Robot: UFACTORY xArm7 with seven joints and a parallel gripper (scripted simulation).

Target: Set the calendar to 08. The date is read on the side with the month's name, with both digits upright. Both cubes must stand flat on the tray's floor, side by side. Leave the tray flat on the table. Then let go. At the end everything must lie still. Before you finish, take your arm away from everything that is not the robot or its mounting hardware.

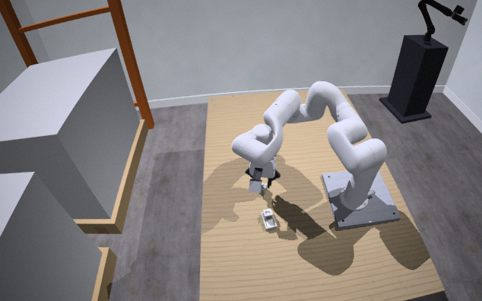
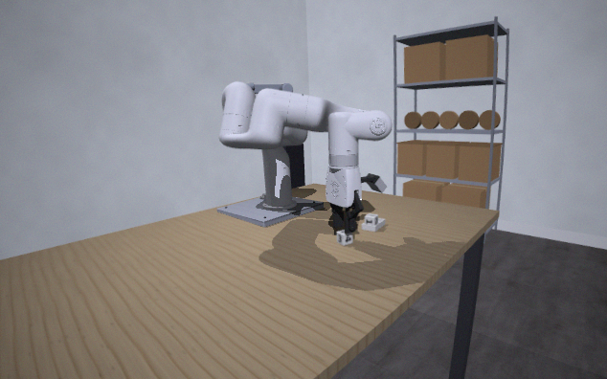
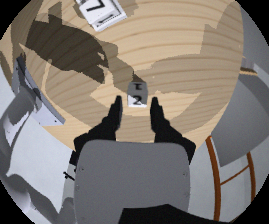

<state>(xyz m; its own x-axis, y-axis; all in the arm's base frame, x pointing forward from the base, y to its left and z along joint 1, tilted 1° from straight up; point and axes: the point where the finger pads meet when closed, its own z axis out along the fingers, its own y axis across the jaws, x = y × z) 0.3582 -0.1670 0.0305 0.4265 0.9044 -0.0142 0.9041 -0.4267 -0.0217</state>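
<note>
My gripper is now 4 cm above the white digit cube. The rest, counted from my hand: white tray 2 cm ahead, 16 cm to the left, 5 cm below.
</note>
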